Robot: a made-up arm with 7 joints. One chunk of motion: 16 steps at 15 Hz.
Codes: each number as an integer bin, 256 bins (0 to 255) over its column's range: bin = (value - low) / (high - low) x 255, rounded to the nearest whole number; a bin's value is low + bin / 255 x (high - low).
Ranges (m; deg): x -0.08..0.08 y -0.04..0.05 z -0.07..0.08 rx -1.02..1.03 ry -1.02..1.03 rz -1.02..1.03
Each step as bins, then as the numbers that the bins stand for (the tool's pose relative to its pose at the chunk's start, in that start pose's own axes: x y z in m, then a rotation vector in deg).
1 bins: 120 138 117 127 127 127
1 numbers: -0.0047 0.0087 -0.0012 0.00 0.00 0.00
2 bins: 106 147 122 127 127 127
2 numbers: -0.0135 0.0119 0.0018 0.00 0.00 0.00
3 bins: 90 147 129 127 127 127
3 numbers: -0.0235 0.0119 0.0059 0.00 0.00 0.00
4 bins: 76 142 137 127 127 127
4 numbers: -0.0323 0.0101 0.0106 0.00 0.00 0.00
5 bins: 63 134 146 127 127 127
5 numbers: -0.0405 0.0073 0.0159 0.00 0.00 0.00
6 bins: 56 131 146 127 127 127
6 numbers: -0.0449 0.0062 0.0159 0.00 0.00 0.00
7 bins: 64 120 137 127 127 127
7 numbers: -0.0398 0.0024 0.0106 0.00 0.00 0.00
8 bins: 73 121 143 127 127 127
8 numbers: -0.0342 0.0027 0.0141 0.00 0.00 0.00
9 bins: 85 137 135 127 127 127
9 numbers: -0.0267 0.0084 0.0094 0.00 0.00 0.00
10 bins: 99 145 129 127 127 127
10 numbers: -0.0179 0.0112 0.0059 0.00 0.00 0.00
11 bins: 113 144 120 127 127 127
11 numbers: -0.0091 0.0108 0.0006 0.00 0.00 0.00
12 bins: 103 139 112 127 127 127
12 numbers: -0.0154 0.0091 -0.0041 0.00 0.00 0.00
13 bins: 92 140 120 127 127 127
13 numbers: -0.0223 0.0094 0.0006 0.00 0.00 0.00
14 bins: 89 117 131 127 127 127
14 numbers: -0.0242 0.0013 0.0071 0.00 0.00 0.00
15 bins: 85 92 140 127 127 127
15 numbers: -0.0267 -0.0075 0.0124 0.00 0.00 0.00
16 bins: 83 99 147 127 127 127
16 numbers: -0.0279 -0.0051 0.0165 0.00 0.00 0.00
